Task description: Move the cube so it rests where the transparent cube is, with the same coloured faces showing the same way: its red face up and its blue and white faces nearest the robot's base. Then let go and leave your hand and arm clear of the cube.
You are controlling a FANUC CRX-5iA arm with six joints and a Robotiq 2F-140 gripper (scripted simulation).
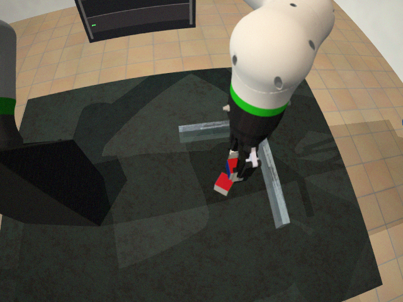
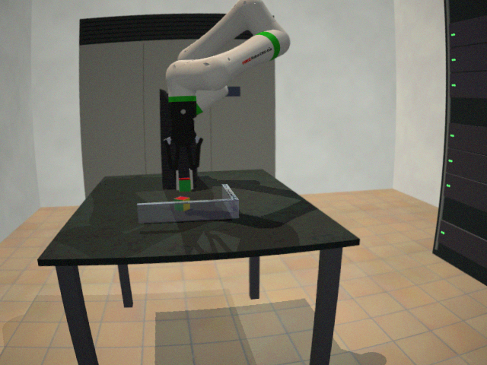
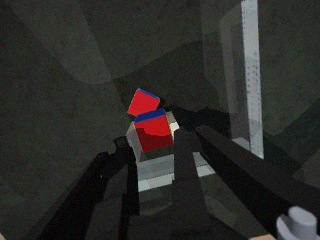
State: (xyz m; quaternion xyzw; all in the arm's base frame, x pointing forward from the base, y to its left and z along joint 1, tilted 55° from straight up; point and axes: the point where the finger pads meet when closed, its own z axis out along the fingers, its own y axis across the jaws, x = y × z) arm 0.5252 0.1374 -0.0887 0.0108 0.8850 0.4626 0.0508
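The transparent cube is 90 mm below my hand, 20 mm behind it and 10 mm to the right of it. The rest, counted from my hand: long wall (110 mm ahead, 70 mm below, 10 mm to the left).
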